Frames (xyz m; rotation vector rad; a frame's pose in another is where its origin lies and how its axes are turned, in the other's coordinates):
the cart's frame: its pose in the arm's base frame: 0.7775 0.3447 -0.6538 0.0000 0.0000 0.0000
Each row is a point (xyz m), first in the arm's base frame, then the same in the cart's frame.
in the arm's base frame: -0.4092 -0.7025 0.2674
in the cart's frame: -1.1867 -1.0472 0.9212
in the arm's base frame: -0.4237 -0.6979 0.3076
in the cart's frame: -1.2012 -1.0426 0.9614
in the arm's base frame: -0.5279 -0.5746 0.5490
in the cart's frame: -1.3054 -0.9193 1.2028
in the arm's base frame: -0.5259 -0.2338 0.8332
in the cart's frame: -1.3034 -0.5785 1.4870
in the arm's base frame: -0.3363 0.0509 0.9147
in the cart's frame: -1.1138 -0.2938 1.5685
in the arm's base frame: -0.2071 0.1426 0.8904
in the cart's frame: -0.9846 -0.2021 1.5442
